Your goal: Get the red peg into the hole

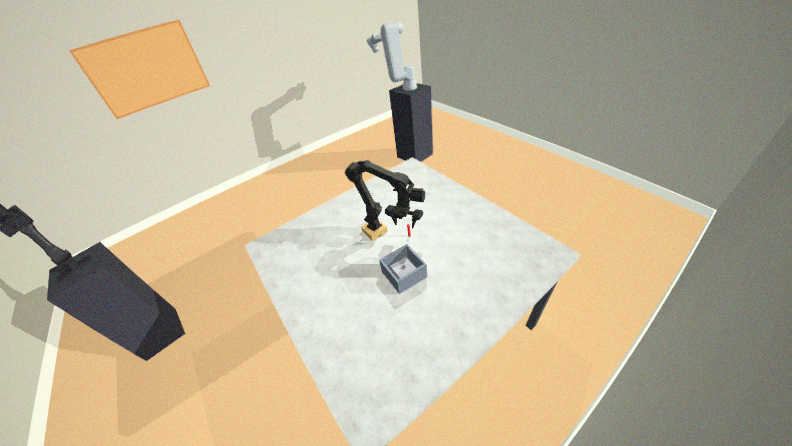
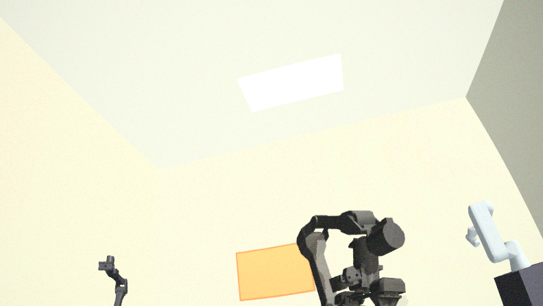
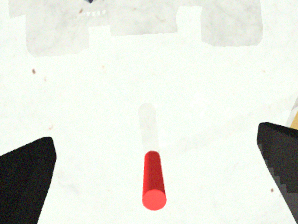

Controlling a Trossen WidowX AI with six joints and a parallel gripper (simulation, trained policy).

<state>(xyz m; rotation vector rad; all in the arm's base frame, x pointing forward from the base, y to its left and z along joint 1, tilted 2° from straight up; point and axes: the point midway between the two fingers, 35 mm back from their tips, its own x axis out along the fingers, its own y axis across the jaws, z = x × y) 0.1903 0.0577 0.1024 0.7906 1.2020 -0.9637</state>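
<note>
Right now my gripper tip is 10 mm past the red peg, 40 mm to the right of it and 70 mm above it. Also, from my gripper tip: grey box 150 mm ahead, 160 mm to the right, 80 mm below.
</note>
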